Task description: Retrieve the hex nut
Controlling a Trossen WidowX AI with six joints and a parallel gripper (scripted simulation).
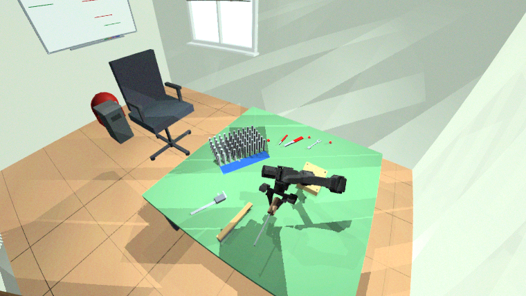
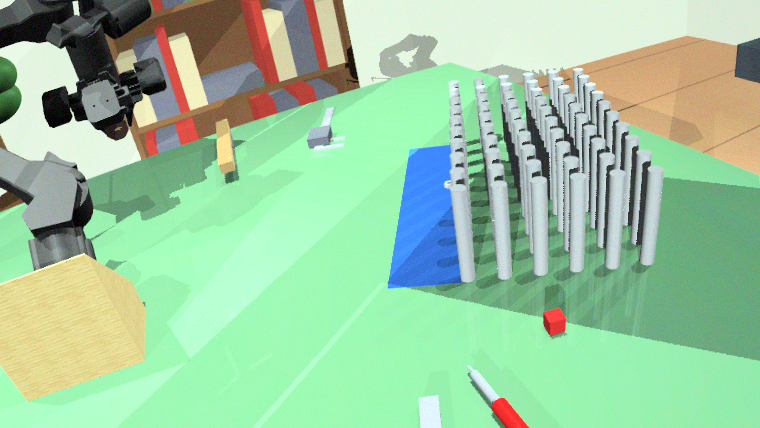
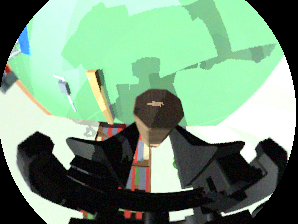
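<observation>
My gripper tip is now 100 mm to the right of the hook tool. Round my gripper tip: red-handled screwdriver (180 mm ahead, 680 mm to the right, 150 mm below); then blue taped strip (340 mm ahead, 350 mm to the right, 150 mm below); then small hex nut (390 mm ahead, 340 mm to the right, 150 mm below).
</observation>
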